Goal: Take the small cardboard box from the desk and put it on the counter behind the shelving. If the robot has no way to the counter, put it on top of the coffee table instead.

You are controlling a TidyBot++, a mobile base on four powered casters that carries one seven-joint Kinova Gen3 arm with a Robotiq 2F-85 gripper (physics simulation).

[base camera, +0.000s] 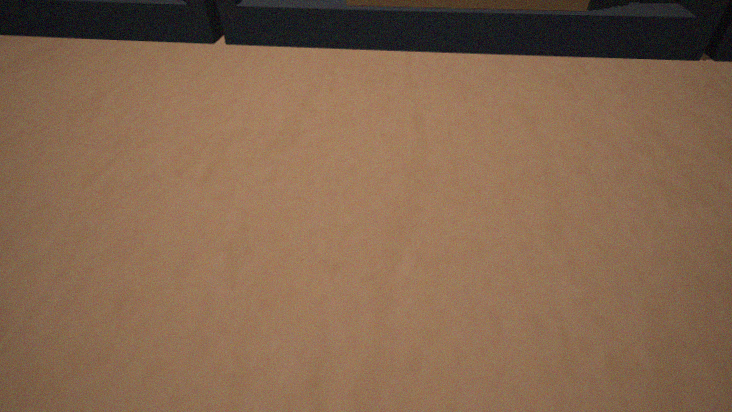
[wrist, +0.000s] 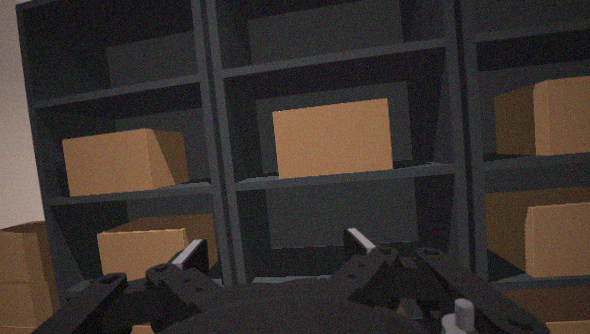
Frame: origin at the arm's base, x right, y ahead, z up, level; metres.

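Where they show: gripper, fingertip midpoint: (wrist: pixel 277 249).
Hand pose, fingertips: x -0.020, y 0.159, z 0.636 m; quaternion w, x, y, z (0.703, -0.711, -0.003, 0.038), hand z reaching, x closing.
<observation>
After its pixels a point has its place.
The dark shelving (base camera: pixel 384 33) @[x 0.050, y 0.969, z -0.363 m] (wrist: pixel 462 125) @[x 0.625, y 0.877, z 0.733 m] stands in front of me; its bottom edge crosses the top of the base camera view and its bays fill most of the wrist view. My gripper (wrist: pixel 277 249) @[x -0.020, y 0.159, z 0.636 m] is open with no object between its fingers, in front of the middle bay. The small cardboard box from the desk, the desk, the counter and the coffee table do not show in either view.
Larger cardboard boxes sit on the shelves, one in the middle bay (wrist: pixel 334 138) @[x 0.176, y 0.969, z 0.734 m], one at the left (wrist: pixel 107 162) @[x -0.828, y 1.128, z 0.735 m] and one at the right (wrist: pixel 565 117) @[x 0.989, y 0.841, z 0.725 m]. Stacked boxes (wrist: pixel 25 280) @[x -1.507, y 1.296, z 0.150 m] stand beside the shelving's left end. Brown floor (base camera: pixel 358 230) @[x -0.011, y 0.454, z -0.397 m] lies before the shelving.
</observation>
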